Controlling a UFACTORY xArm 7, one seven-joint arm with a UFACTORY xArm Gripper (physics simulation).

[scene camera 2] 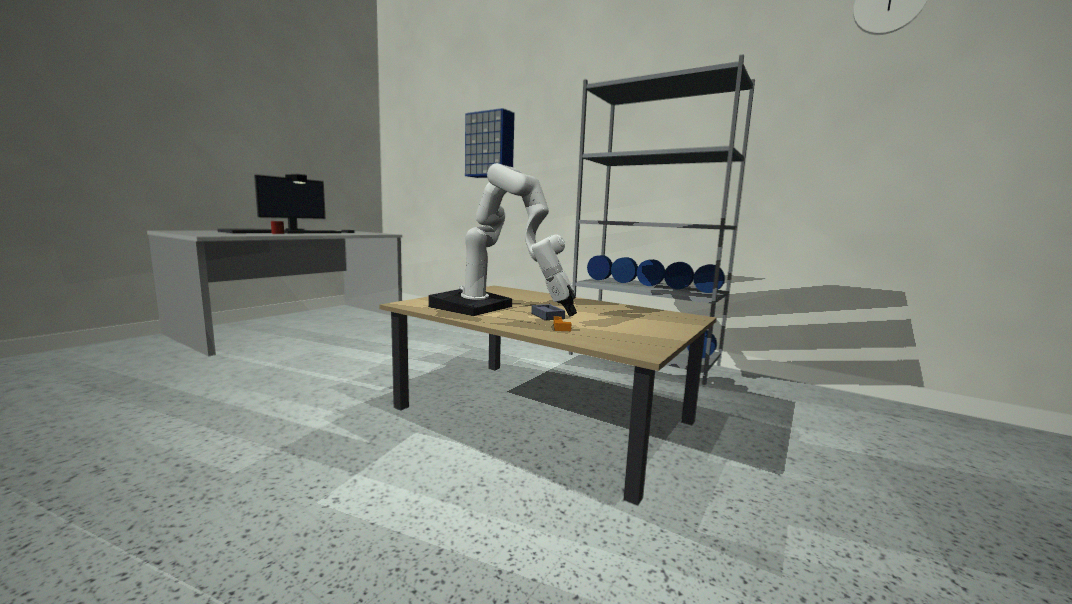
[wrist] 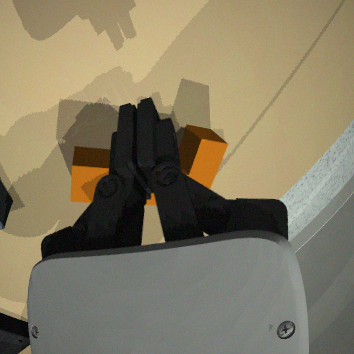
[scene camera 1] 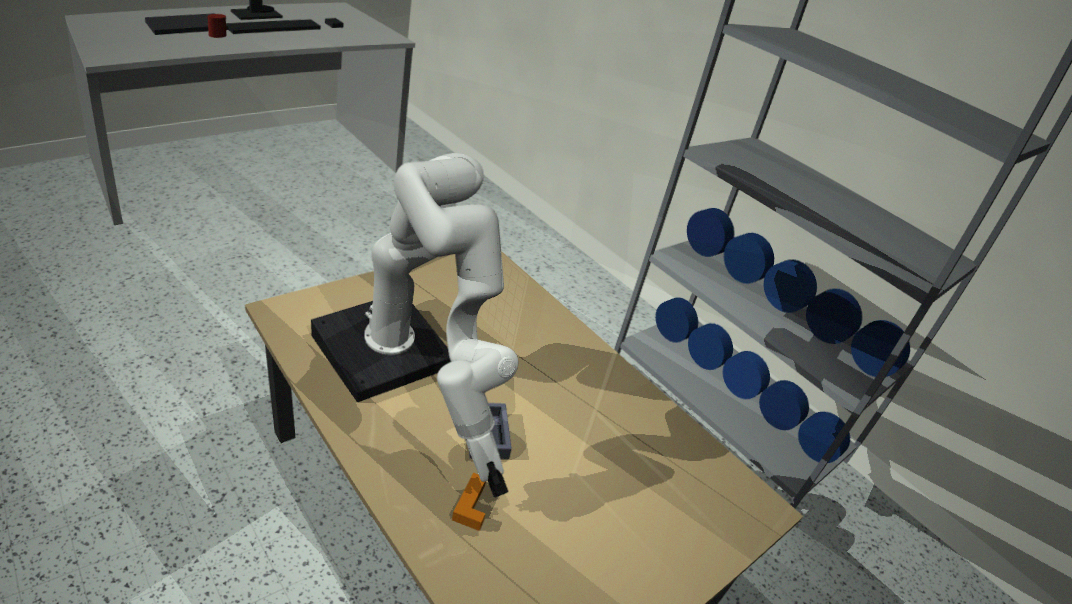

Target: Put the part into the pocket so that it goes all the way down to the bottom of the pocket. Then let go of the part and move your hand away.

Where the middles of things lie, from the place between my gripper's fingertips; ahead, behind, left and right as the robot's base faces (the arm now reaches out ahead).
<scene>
I see the orange L-shaped block [scene camera 1: 464,513] 30 mm behind my hand, 40 mm to the right of it and 30 mm below it. The rest, counted from my hand: dark grey pocket [scene camera 1: 500,431] 150 mm behind, 120 mm to the left, 30 mm below.
</scene>
